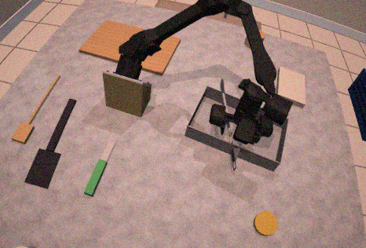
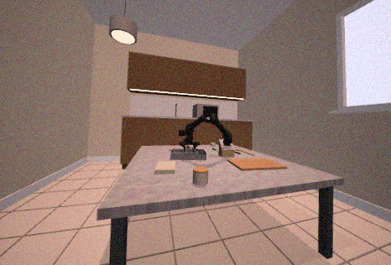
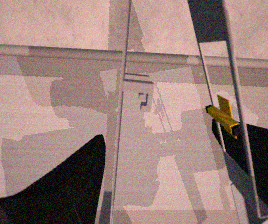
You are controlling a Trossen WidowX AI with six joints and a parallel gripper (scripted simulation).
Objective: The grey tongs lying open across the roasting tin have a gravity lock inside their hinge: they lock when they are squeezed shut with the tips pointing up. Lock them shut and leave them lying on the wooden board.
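Right now the yellow lock slider is 20 mm behind my gripper tip, 30 mm to the right of it and 40 mm above it. Also, from my gripper tip: roasting tin (10 mm ahead, 40 mm to the left); then orange disc (160 mm ahead, 230 mm to the right, 20 mm below); then beige block (180 mm ahead, 360 mm to the left, 10 mm below).
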